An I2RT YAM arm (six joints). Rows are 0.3 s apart.
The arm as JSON. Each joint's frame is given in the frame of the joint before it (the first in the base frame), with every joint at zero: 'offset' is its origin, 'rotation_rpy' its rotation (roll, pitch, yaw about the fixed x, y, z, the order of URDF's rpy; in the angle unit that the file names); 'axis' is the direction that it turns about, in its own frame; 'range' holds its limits. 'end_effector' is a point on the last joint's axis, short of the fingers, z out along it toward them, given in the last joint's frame.
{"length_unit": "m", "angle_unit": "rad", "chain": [
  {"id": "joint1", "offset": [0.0, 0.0, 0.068], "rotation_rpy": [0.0, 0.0, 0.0], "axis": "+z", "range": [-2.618, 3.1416]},
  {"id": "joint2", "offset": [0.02, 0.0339, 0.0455], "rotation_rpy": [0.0, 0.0, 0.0], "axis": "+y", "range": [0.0, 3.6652]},
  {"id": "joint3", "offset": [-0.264, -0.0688, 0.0], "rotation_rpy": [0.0, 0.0, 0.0], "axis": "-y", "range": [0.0, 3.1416]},
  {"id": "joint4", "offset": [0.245, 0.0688, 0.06], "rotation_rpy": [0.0, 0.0, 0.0], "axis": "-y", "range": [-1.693, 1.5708]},
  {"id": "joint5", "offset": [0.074, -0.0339, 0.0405], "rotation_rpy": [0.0, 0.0, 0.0], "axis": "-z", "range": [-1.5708, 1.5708]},
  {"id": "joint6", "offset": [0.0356, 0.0, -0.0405], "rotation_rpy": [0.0, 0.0, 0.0], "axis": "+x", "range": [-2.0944, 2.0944]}
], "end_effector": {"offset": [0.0, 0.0, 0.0], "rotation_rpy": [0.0, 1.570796, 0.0]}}
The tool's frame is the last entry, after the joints.
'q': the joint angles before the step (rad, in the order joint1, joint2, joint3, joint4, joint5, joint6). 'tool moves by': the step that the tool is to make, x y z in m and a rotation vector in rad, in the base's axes. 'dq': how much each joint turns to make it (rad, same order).
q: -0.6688 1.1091 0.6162 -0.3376 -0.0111 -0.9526
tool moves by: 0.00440 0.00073 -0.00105 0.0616 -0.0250 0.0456
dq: 0.0026 0.0218 0.0122 -0.0084 -0.0762 0.0107
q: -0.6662 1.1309 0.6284 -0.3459 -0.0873 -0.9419
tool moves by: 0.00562 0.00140 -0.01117 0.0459 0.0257 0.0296
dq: 0.0163 0.0480 -0.0057 0.0056 -0.0243 0.0031
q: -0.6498 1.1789 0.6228 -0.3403 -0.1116 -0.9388
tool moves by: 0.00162 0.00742 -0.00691 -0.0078 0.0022 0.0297
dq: 0.0319 -0.0037 -0.0317 0.0305 0.0073 -0.0031
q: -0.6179 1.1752 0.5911 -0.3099 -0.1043 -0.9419
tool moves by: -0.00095 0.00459 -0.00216 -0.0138 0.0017 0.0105
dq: 0.0166 -0.0145 -0.0189 0.0106 0.0134 -0.0030
